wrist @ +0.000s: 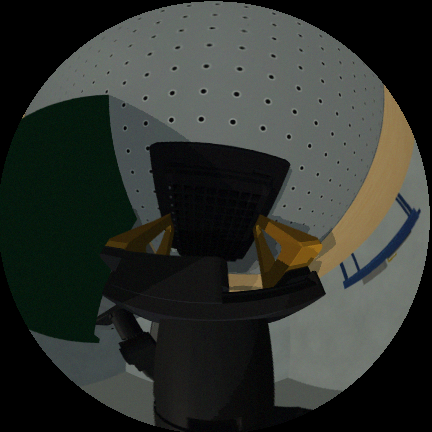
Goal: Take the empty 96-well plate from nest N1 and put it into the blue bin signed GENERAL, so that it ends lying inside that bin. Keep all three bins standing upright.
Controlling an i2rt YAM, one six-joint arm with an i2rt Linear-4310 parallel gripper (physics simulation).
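Seen in the pictures: gripper, fingertip midpoint: (213,217); arm's base, origin of the base link: (118,309).
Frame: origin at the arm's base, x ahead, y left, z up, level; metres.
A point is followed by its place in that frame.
Observation:
A dark plate with a grid of wells (217,205) @(x 0.217, y -0.233, z -0.123 m) lies in the middle of the wrist view. It is in deep shade, and its border with the dark nest around it is hard to make out. My gripper (213,217) @(x 0.193, y -0.228, z -0.134 m) has its two orange fingers on opposite sides of the plate, with the tips against its edges, and is shut on it. No sign reading N1 can be read. The blue bin signed GENERAL does not show in this view.
The plate is over a grey board with rows of holes (255,82) @(x 0.320, y -0.262, z -0.149 m). A large dark green surface (60,215) @(x 0.259, y -0.121, z -0.064 m) fills the left side. A wooden edge strip (392,150) curves along the right. Beyond it, a blue frame (385,255) stands low against the pale background.

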